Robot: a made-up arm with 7 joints. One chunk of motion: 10 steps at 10 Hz.
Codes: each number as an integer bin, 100 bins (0 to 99) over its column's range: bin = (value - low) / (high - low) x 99, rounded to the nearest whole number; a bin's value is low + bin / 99 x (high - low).
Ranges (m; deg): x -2.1..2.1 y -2.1..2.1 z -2.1..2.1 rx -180..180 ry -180..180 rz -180..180
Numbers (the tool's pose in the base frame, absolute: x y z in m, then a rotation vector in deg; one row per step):
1: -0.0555 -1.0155 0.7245 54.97 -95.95 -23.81
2: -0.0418 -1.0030 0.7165 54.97 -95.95 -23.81
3: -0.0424 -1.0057 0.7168 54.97 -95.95 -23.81
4: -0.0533 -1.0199 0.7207 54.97 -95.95 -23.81
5: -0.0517 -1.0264 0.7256 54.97 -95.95 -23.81
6: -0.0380 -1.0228 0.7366 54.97 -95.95 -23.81
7: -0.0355 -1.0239 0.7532 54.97 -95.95 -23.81
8: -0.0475 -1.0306 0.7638 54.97 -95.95 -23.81
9: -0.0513 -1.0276 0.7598 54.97 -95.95 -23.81
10: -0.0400 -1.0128 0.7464 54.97 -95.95 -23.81
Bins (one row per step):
1: 48 26 67 65 23 43
2: 49 26 66 65 23 43
3: 49 26 66 65 23 43
4: 48 25 66 65 23 43
5: 48 25 67 65 23 43
6: 49 25 67 65 23 43
7: 49 25 67 65 23 43
8: 48 25 68 65 23 43
9: 48 25 67 65 23 43
10: 49 26 67 65 23 43

